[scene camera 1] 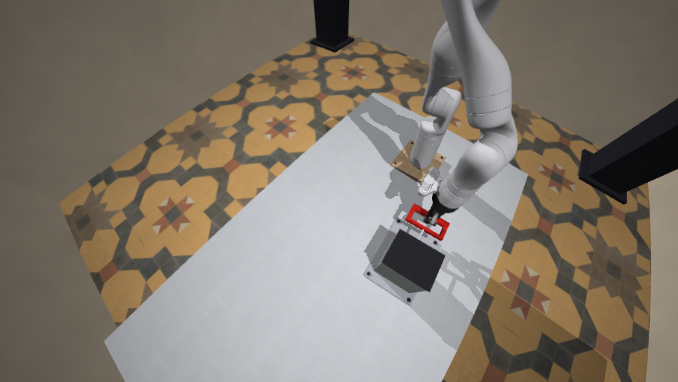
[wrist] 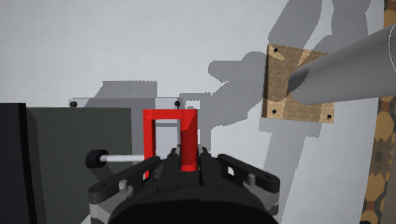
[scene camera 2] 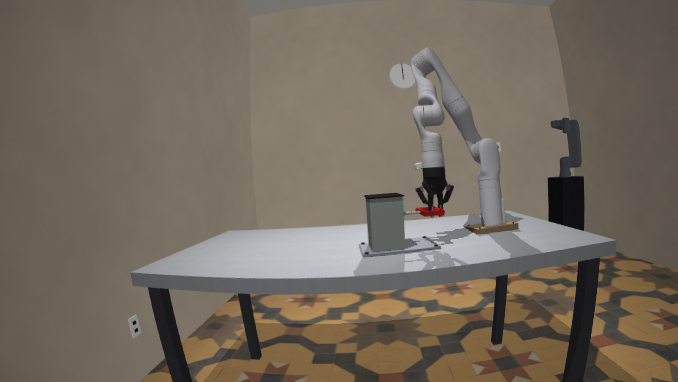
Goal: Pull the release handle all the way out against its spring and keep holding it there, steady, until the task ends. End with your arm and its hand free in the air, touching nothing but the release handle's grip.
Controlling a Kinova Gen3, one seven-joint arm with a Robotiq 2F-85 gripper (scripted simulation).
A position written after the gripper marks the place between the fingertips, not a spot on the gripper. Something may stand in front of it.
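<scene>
The gripper [scene camera 2: 436, 216] is there to be seen, and the wrist view has the gripper [wrist: 189, 150] too.
</scene>
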